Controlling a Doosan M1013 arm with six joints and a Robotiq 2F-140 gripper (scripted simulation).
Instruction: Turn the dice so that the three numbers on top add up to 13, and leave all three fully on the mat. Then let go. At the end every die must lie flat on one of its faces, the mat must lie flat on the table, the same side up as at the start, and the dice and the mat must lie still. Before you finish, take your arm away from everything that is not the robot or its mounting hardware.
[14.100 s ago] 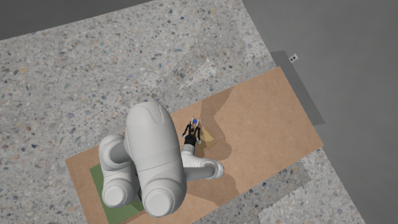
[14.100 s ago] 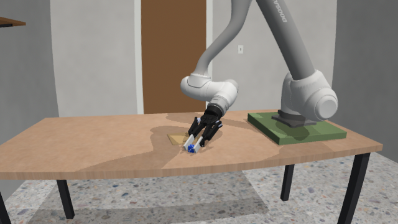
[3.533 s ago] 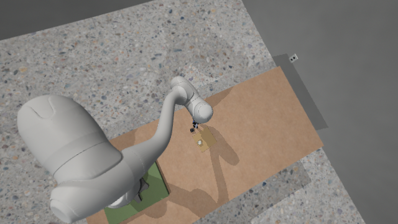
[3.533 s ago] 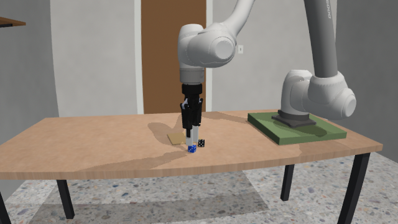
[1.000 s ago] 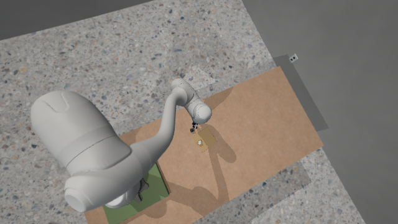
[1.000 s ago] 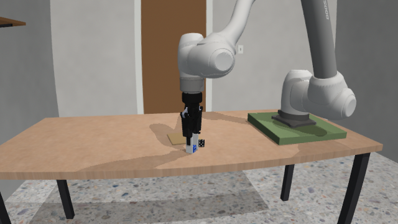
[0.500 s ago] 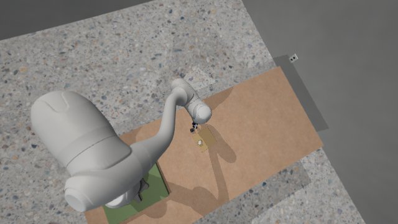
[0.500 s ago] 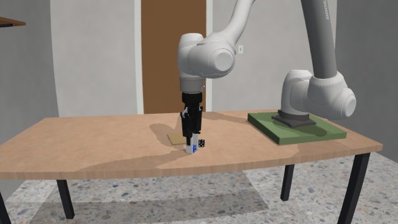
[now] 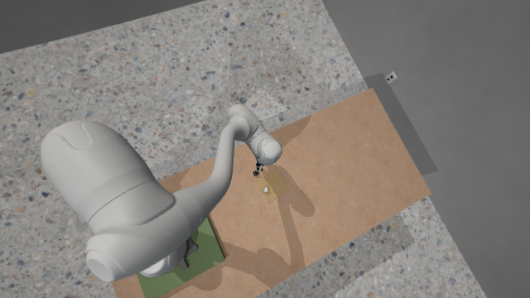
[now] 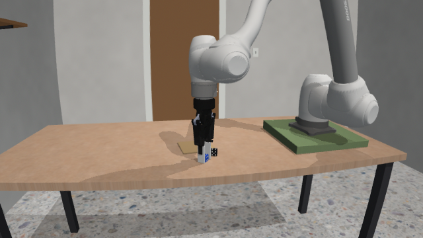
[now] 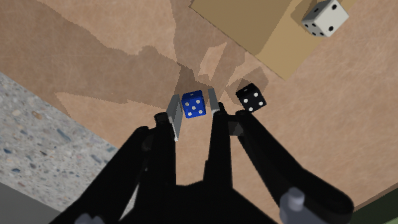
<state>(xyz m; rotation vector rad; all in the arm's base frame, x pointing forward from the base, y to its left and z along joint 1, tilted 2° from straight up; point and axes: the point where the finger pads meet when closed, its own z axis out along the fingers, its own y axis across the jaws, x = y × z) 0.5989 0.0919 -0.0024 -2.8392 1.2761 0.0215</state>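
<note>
Now: hand 20 mm above the blue die. The rest, counted from my hand: white die 150 mm to the right, 60 mm behind, 20 mm below; tan mat 150 mm to the right, 30 mm below, 10 mm behind; black die 50 mm behind, 40 mm to the right, 20 mm below.
</note>
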